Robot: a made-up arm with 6 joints.
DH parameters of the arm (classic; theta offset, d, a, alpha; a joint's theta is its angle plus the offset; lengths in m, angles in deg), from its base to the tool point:
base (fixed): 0 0 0 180
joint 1: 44.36 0 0.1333 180
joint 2: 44.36 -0.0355 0.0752 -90
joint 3: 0 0.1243 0.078 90
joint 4: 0 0.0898 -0.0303 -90
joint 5: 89.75 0 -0.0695 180
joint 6: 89.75 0.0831 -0.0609 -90
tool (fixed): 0 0.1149 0 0
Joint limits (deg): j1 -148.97..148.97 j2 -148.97..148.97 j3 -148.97..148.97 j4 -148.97..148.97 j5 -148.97..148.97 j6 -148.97..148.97
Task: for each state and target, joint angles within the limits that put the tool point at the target. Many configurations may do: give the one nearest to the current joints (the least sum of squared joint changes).
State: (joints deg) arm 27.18 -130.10 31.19 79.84 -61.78 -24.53
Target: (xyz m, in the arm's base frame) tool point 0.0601 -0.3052 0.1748
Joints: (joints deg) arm -13.59 -104.27 13.56 72.13 -44.96 -35.81
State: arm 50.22 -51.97 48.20 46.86 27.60 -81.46
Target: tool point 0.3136 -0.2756 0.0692
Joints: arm 54.50 -2.70 7.58 63.13 27.40 -98.46
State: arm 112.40 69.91 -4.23 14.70 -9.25 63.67
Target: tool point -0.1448 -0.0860 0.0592
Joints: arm 117.04 61.54 -12.65 32.00 -22.35 62.65
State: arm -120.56 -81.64 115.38 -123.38 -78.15 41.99
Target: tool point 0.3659 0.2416 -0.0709
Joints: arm -71.37 -115.43 112.99 -105.75 -76.43 46.54
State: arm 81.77 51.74 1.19 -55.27 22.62 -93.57
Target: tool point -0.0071 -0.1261 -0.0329
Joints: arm 94.40 62.06 6.52 -73.17 61.84 -120.78
